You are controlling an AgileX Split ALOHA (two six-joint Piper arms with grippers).
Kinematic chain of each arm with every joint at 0, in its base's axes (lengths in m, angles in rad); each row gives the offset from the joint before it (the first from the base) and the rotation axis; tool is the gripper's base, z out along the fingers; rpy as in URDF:
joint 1: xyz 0 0 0.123 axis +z
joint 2: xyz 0 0 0 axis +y
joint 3: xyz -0.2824 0 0.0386 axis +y
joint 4: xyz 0.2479 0 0.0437 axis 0.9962 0 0.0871
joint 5: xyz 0 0 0 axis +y
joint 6: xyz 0.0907 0 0.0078 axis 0.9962 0 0.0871
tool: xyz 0 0 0 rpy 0 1.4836 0
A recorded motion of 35 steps. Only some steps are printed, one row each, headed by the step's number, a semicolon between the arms.
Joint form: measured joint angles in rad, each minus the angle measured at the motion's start. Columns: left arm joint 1, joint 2, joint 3, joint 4, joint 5, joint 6; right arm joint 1, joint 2, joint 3, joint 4, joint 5, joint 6.
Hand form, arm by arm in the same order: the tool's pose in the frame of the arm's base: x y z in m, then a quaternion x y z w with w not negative. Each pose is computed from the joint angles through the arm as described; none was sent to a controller.
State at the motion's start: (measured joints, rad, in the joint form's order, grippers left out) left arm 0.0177 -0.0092 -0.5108 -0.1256 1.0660 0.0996; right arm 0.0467 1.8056 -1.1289 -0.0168 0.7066 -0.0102
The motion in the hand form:
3: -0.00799 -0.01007 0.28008 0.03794 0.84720 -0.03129 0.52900; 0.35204 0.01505 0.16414 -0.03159 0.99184 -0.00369 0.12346
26: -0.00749 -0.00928 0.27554 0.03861 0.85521 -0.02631 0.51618; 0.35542 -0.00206 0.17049 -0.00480 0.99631 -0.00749 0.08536
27: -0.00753 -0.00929 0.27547 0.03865 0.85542 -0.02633 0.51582; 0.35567 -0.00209 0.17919 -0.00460 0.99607 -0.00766 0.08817
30: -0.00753 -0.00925 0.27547 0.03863 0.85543 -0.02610 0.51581; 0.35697 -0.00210 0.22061 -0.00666 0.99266 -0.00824 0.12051
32: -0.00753 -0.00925 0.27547 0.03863 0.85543 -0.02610 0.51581; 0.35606 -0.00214 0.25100 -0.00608 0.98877 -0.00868 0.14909
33: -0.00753 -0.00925 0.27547 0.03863 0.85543 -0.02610 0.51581; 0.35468 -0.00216 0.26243 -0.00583 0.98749 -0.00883 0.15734
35: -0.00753 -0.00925 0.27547 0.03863 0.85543 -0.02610 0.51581; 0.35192 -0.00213 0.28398 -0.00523 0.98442 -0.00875 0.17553
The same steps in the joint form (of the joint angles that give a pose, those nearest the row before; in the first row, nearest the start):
3: 0.0000 0.0000 0.0000 0.0009 0.0012 0.0000; -0.0012 0.0461 0.0000 0.0000 -0.0188 0.0037
26: 0.0000 0.0000 0.0106 0.0119 0.0204 0.0008; -0.0490 0.0624 -0.0608 -0.0022 0.1022 0.0102
27: 0.0000 0.0000 0.0106 0.0119 0.0213 0.0009; -0.0490 0.0474 -0.0767 -0.0022 0.1274 0.0102
30: 0.0000 0.0000 0.0105 0.0123 0.0213 0.0009; -0.0490 -0.0224 -0.1485 -0.0012 0.2039 0.0038
32: 0.0000 0.0000 0.0105 0.0123 0.0213 0.0009; -0.0490 -0.0707 -0.2019 -0.0012 0.2479 0.0038
33: 0.0000 0.0000 0.0105 0.0123 0.0213 0.0009; -0.0490 -0.0885 -0.2228 -0.0012 0.2699 0.0038
35: 0.0000 0.0000 0.0105 0.0123 0.0213 0.0009; -0.0490 -0.1203 -0.2636 -0.0004 0.3056 0.0038

